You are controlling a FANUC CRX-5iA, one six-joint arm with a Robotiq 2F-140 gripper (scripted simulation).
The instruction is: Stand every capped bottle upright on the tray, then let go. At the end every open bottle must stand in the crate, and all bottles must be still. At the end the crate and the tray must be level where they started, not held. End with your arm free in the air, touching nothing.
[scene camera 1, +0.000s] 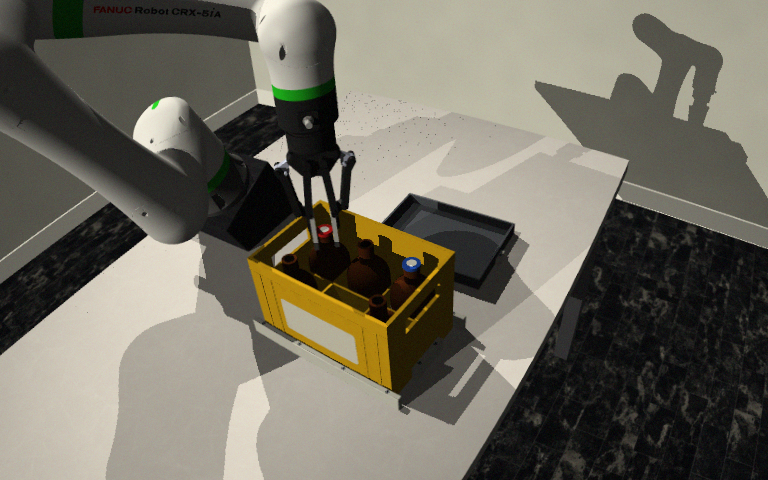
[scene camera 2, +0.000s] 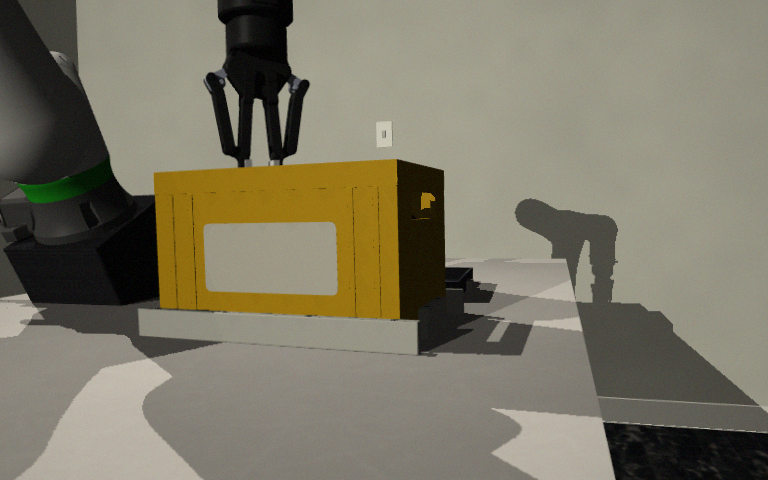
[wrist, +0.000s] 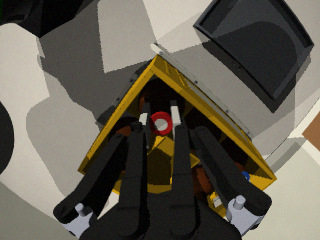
In view: the gripper [scene camera 1: 326, 243], a yellow crate [wrist: 262, 177] and a dark tray [scene camera 1: 477, 239].
The gripper shows as well in the wrist view [wrist: 160, 110].
